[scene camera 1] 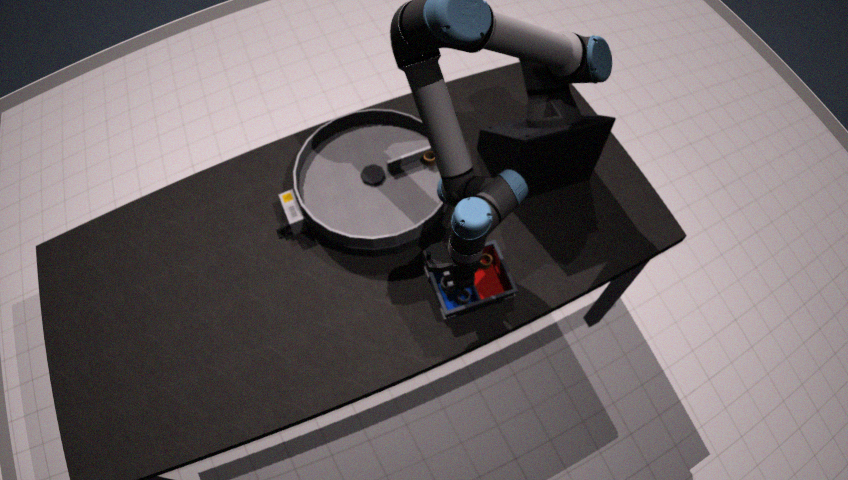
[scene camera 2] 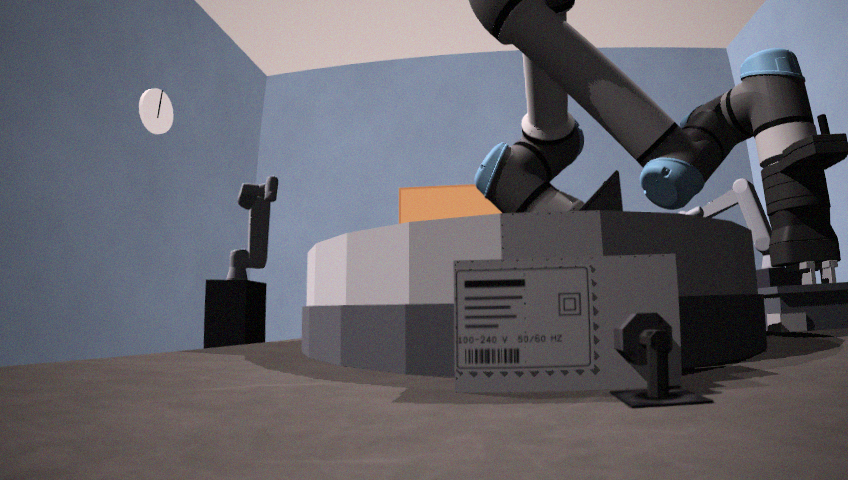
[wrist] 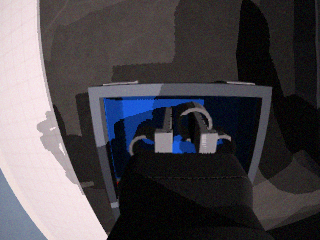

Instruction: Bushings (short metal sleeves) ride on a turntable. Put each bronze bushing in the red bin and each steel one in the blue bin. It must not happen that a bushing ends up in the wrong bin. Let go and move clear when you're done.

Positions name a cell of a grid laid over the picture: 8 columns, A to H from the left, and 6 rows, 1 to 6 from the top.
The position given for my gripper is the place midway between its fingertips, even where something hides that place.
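I can see my gripper (wrist: E3). There is also a turntable (scene camera 1: D3), which I see as well.
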